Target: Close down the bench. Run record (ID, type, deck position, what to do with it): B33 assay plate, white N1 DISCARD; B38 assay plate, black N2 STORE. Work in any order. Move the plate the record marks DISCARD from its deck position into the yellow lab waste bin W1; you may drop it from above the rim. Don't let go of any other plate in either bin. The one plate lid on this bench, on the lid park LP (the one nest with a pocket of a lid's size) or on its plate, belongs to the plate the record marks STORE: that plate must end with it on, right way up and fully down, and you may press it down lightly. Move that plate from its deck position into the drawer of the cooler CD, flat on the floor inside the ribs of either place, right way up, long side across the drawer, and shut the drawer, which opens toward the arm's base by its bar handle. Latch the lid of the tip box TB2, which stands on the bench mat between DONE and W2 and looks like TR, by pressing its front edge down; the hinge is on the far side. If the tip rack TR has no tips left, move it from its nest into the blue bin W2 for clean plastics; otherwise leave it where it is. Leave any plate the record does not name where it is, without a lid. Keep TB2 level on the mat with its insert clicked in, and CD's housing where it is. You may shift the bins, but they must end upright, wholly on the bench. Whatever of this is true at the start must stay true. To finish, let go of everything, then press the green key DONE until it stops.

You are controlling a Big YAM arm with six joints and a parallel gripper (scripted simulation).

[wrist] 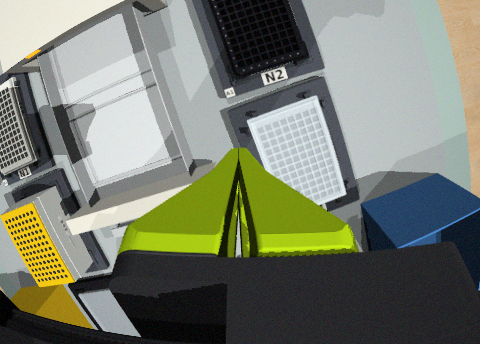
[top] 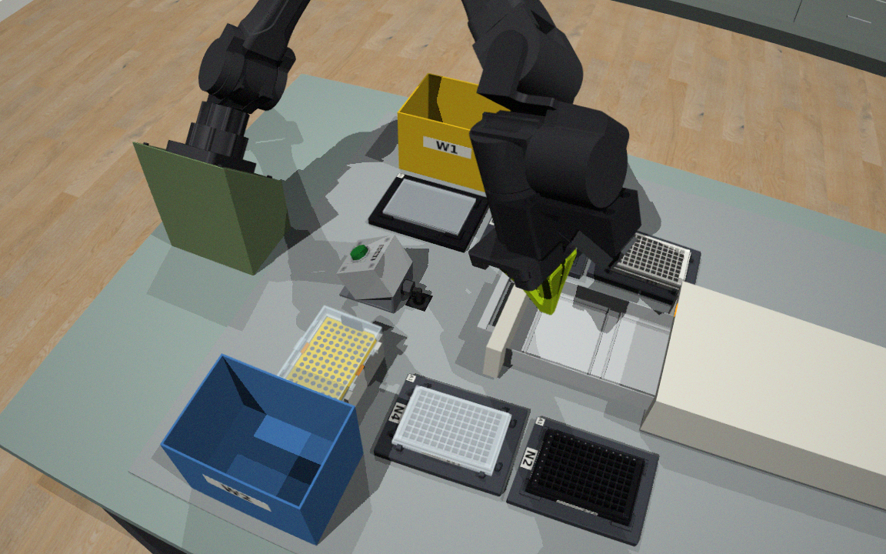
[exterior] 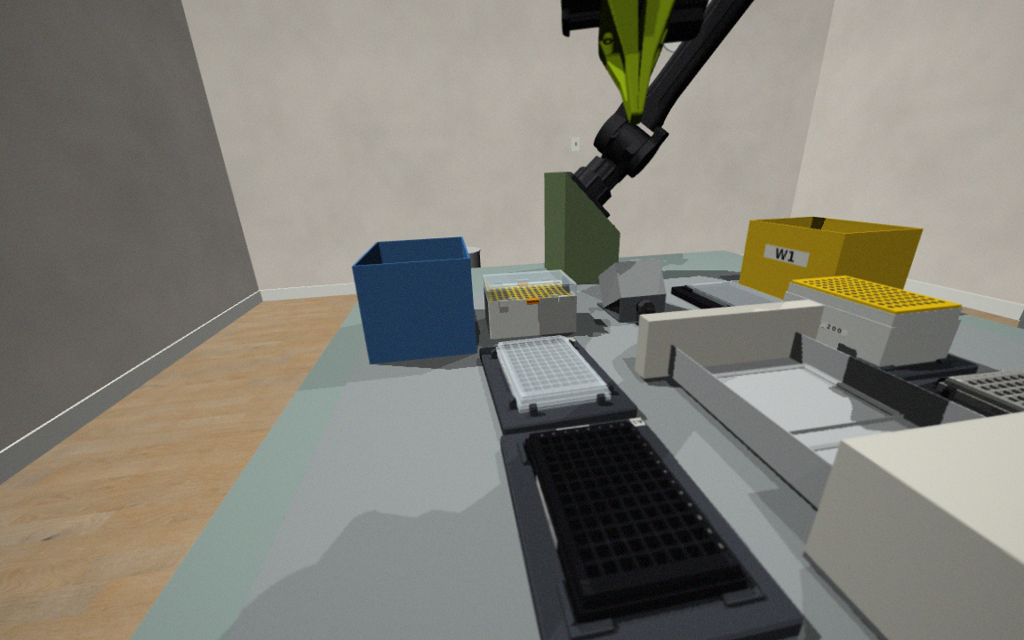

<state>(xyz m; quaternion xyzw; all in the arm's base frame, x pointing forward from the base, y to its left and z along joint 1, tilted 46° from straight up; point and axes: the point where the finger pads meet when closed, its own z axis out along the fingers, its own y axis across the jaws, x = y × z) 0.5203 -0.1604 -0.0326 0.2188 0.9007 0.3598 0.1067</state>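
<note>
Right now my hand is 25 cm past the plate lid, 31 cm to the right of it and 23 cm above it. Also, from my hand: nest N2: 10 cm ahead, 5 cm to the right, 24 cm below; clear plate: 7 cm behind, 5 cm to the right, 23 cm below; black plate: 10 cm ahead, 5 cm to the right, 23 cm below.
</note>
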